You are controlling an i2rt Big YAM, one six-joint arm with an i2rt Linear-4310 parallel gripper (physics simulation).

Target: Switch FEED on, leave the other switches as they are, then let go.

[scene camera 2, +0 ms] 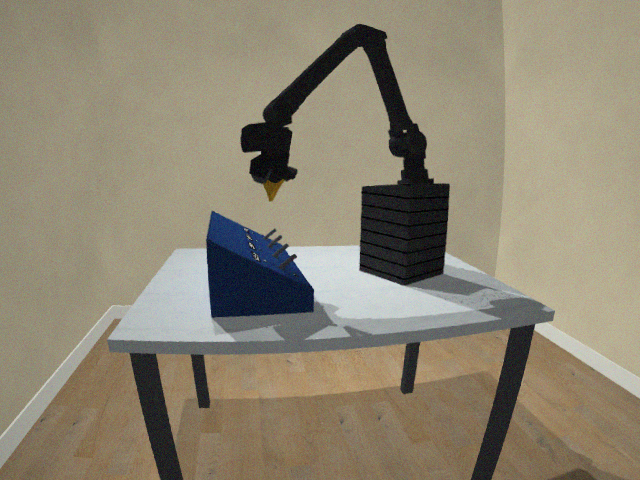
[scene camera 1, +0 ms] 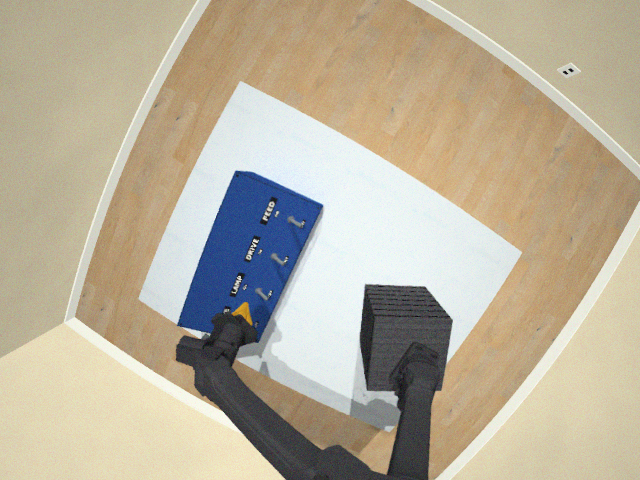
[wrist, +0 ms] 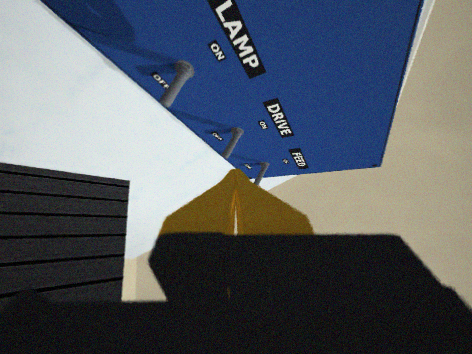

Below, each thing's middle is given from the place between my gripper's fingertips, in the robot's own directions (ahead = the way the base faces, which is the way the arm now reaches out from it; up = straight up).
My gripper is now 60 mm short of the blue sloped switch panel (scene camera 1: pixel 252 225), 40 mm to the left of it and 170 mm above it.
